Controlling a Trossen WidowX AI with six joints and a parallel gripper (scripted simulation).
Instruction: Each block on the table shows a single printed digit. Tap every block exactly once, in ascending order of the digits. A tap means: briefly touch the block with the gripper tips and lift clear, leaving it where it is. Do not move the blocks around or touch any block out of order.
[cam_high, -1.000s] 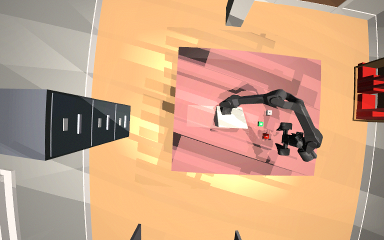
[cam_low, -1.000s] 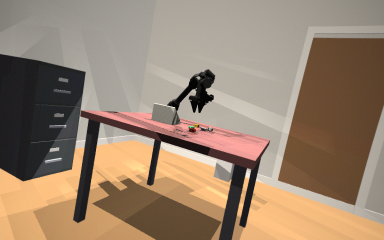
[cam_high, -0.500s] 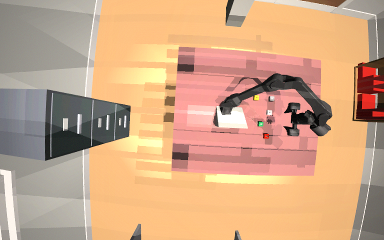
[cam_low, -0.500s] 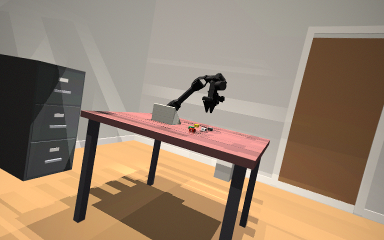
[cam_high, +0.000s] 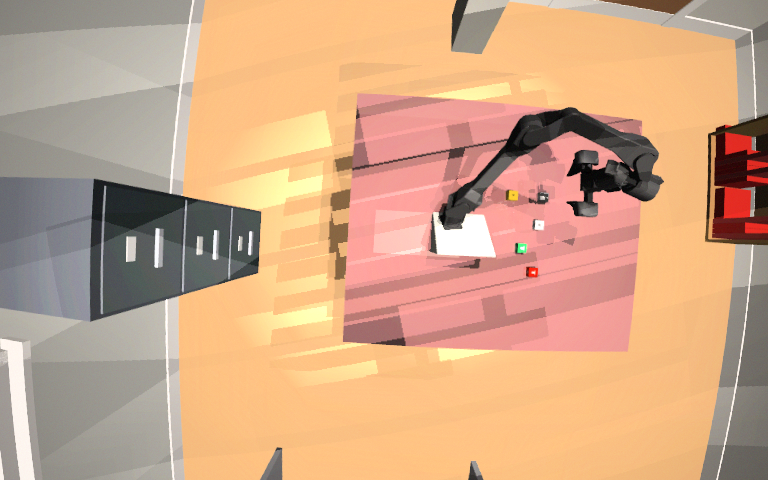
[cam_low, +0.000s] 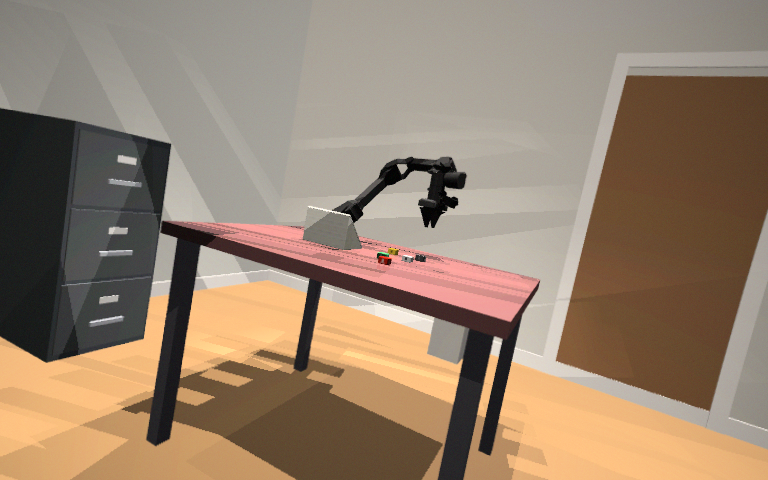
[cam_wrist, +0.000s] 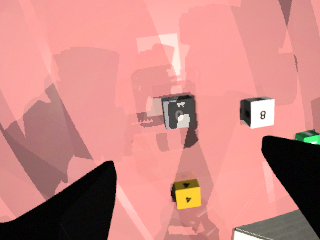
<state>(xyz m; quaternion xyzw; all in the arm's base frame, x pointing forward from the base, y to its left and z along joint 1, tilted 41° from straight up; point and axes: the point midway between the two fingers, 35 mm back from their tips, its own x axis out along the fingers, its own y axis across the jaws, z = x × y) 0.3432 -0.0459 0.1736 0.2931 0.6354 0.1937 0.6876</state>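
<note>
My gripper tip is 10 mm past the dark grey block, 10 mm to the left of it and 120 mm above it. The rest, counted from my gripper tip: yellow block 120 mm behind, 120 mm below; then white block 30 mm behind, 110 mm to the right, 120 mm below; then green block 100 mm behind, 180 mm to the right, 120 mm below.
</note>
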